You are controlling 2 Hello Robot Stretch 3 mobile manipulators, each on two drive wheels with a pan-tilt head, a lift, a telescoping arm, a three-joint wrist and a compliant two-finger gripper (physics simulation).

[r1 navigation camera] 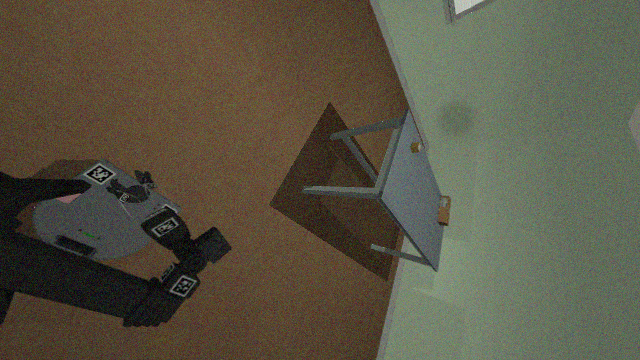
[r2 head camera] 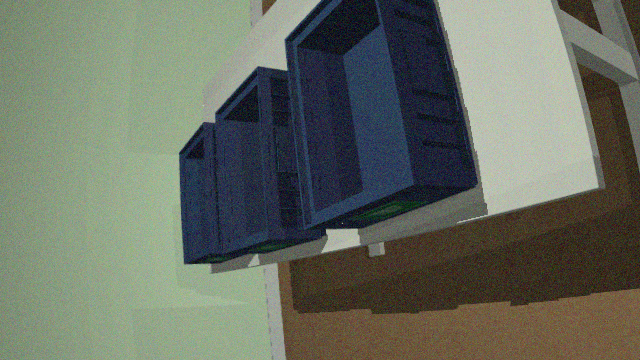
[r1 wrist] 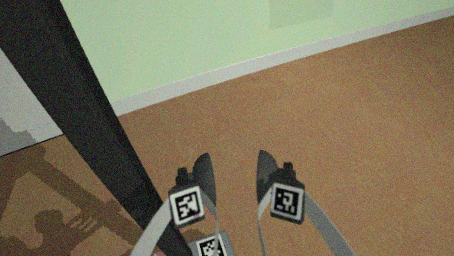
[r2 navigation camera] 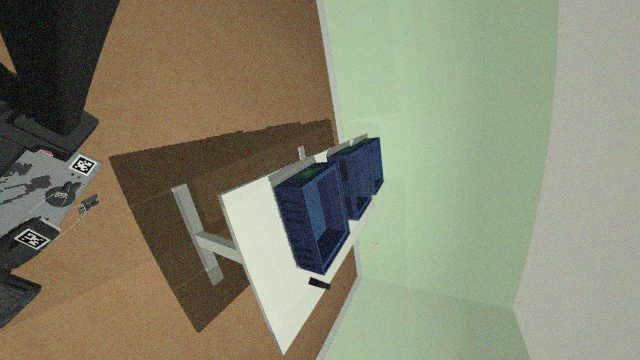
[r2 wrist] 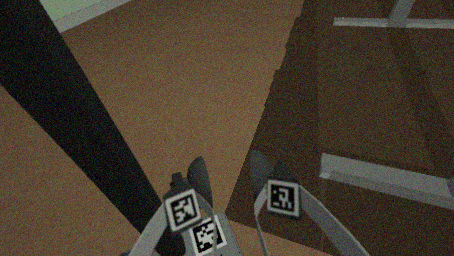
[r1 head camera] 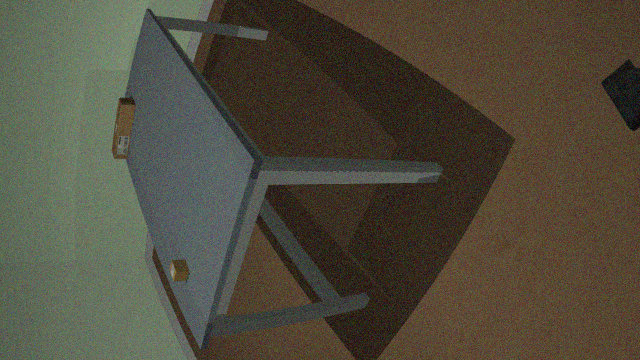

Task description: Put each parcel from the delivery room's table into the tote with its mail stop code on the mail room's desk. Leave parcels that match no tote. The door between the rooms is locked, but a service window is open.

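A small yellow-brown parcel (r1 head camera: 179, 270) (r1 navigation camera: 416, 147) and a longer brown parcel (r1 head camera: 124, 128) (r1 navigation camera: 444, 210) with a white label lie on the grey table (r1 head camera: 190, 165) (r1 navigation camera: 407, 185); their codes are too small to read. Three blue totes stand in a row on the white desk (r2 head camera: 520, 100) (r2 navigation camera: 255, 240): a near tote (r2 head camera: 380, 115) (r2 navigation camera: 312, 215), a middle tote (r2 head camera: 245, 175) (r2 navigation camera: 355, 175) and a far tote (r2 head camera: 197, 205) (r2 navigation camera: 378, 165). Their green labels are unreadable. The r1 gripper (r1 wrist: 236, 172) is open and empty over the floor, away from the table. The r2 gripper (r2 wrist: 230, 175) is open and empty over the floor near the desk.
A black object (r2 navigation camera: 319, 283) lies on the desk beside the near tote. A dark object (r1 head camera: 625, 95) shows at the right edge in the r1 head view. A framed bright panel (r1 navigation camera: 467, 5) is on the wall. The service window does not show.
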